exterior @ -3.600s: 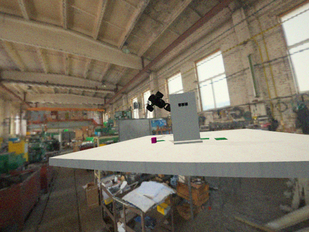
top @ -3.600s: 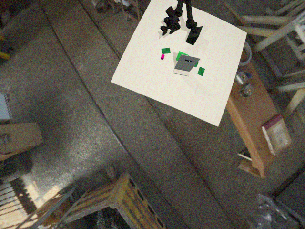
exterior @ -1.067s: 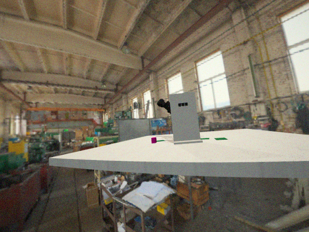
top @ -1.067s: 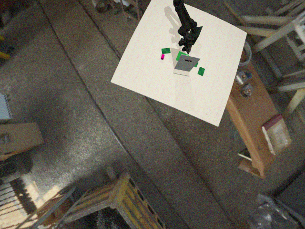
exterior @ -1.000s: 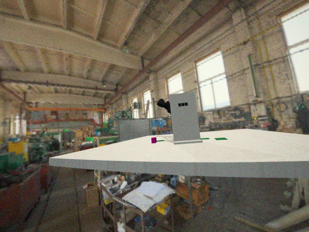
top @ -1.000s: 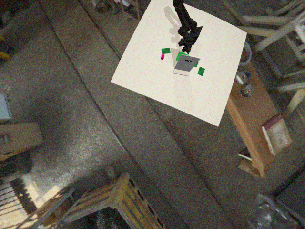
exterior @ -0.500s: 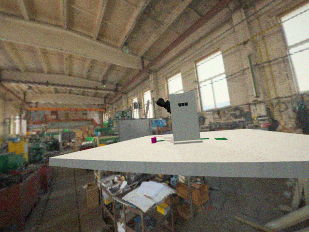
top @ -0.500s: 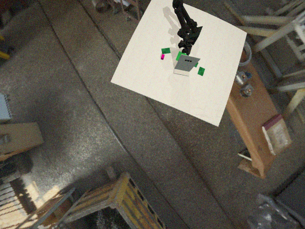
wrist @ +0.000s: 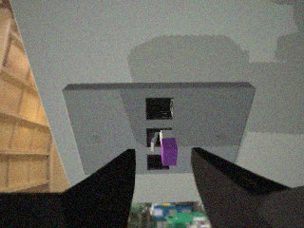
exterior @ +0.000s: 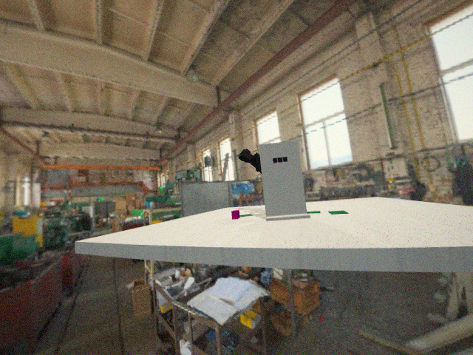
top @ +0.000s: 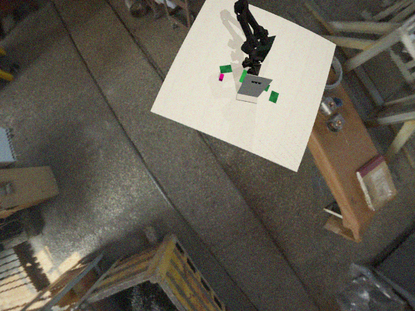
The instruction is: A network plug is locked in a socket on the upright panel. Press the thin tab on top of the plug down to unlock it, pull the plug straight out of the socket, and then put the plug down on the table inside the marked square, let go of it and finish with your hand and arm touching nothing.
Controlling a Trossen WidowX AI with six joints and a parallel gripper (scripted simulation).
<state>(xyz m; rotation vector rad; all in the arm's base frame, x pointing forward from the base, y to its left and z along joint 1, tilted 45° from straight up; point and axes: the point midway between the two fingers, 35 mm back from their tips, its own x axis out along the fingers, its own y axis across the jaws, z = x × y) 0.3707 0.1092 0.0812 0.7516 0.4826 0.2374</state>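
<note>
My gripper tip is now 20 mm short of the purple plug and 10 mm to the right of it. Round my gripper tip: grey panel 100 mm below, 40 mm ahead, 10 mm to the left; bright green square 250 mm below, 120 mm behind, 40 mm to the right.
</note>
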